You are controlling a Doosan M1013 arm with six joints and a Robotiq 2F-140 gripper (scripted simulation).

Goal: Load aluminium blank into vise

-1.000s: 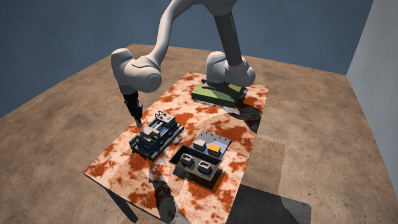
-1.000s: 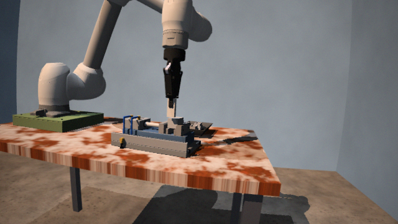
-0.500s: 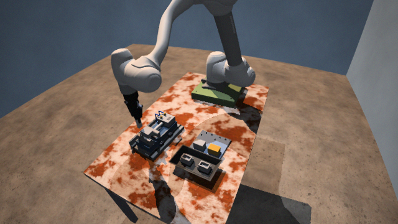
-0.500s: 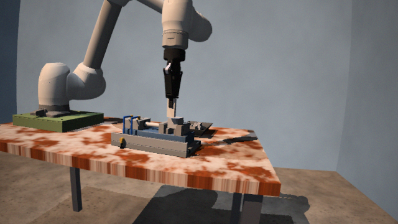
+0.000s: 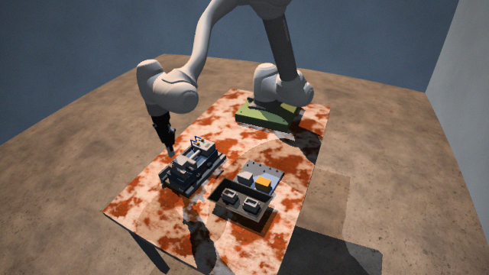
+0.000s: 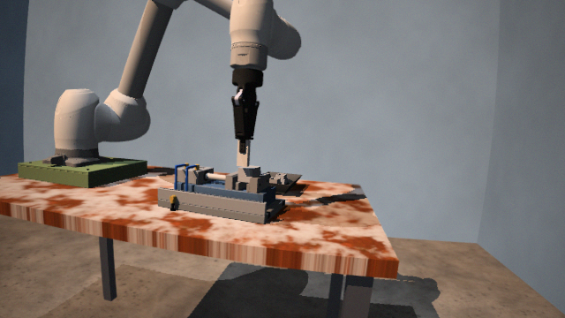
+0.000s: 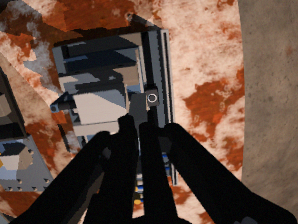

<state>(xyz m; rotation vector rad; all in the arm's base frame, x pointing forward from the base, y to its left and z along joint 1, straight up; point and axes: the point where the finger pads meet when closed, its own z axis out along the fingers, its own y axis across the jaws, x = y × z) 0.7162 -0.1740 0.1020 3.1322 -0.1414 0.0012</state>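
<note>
Now: the piston rod 80 mm below my hand, 80 mm behind it and 60 mm to the left of it. From my hand the other things lie so: infeed plate: 370 mm to the left, 150 mm below, 140 mm behind; then vise: 120 mm below, 70 mm behind, 60 mm to the left; then aluminium blank: 320 mm to the left, 130 mm below, 100 mm behind.
</note>
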